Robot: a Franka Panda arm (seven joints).
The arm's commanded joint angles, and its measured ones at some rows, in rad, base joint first. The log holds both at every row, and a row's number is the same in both.
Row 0, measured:
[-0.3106, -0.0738, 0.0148, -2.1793, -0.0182, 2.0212, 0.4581]
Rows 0 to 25, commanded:
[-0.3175, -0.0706, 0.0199, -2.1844, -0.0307, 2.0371, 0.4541]
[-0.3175, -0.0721, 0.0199, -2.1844, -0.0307, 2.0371, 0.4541]
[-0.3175, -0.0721, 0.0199, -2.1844, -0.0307, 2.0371, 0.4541]
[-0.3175, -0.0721, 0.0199, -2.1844, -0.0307, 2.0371, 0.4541]
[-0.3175, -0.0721, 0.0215, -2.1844, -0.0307, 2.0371, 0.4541]
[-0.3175, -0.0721, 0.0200, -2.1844, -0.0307, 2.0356, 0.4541]
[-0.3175, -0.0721, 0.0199, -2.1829, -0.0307, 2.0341, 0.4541]
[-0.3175, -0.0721, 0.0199, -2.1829, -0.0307, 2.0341, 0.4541]
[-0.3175, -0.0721, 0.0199, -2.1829, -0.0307, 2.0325, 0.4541]
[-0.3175, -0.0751, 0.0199, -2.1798, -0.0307, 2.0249, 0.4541]
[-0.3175, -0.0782, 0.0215, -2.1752, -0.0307, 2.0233, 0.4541]
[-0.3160, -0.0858, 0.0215, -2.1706, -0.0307, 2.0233, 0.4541]
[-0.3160, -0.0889, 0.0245, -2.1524, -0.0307, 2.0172, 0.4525]
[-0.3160, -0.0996, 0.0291, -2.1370, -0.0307, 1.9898, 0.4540]
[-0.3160, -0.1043, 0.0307, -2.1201, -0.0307, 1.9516, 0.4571]
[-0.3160, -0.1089, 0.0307, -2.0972, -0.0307, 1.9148, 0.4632]
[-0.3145, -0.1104, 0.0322, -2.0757, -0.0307, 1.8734, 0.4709]
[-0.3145, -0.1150, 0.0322, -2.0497, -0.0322, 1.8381, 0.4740]
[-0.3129, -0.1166, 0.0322, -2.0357, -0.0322, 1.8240, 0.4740]
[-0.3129, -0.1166, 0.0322, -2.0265, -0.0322, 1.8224, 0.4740]
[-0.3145, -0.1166, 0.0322, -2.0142, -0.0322, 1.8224, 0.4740]
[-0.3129, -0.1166, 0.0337, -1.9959, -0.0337, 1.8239, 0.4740]
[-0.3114, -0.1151, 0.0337, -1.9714, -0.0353, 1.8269, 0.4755]
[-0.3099, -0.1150, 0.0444, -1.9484, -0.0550, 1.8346, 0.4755]
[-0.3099, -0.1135, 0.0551, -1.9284, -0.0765, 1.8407, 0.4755]
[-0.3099, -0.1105, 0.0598, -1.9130, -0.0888, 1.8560, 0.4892]
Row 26, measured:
[-0.3084, -0.1202, 0.0289, -1.9807, -0.0383, 1.8484, 0.4600]
